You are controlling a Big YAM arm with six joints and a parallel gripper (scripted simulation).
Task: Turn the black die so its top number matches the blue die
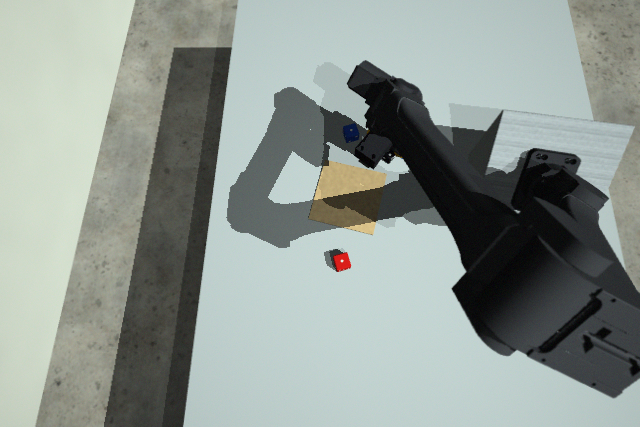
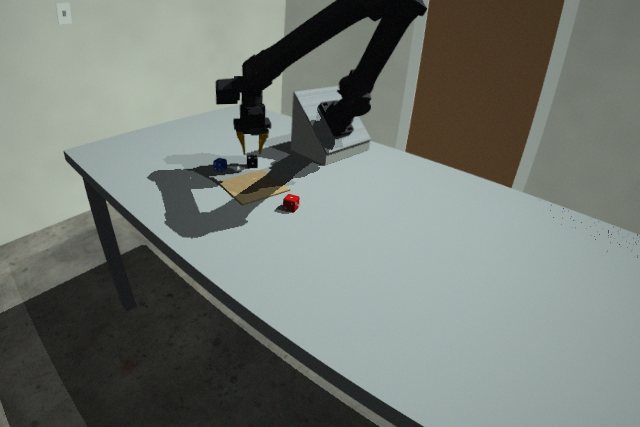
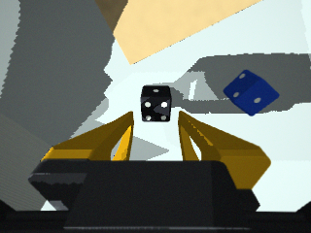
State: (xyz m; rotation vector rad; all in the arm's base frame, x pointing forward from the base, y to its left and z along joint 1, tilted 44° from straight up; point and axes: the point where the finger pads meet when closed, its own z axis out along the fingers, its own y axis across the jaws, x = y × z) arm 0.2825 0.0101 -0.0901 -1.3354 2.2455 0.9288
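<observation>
My hand is 30 mm above the black die. Round my hand: red die: 250 mm to the left, 60 mm ahead, 30 mm below; blue die: 90 mm ahead, 30 mm to the right, 30 mm below; tan mat: 110 mm to the left, 70 mm ahead, 40 mm below.
</observation>
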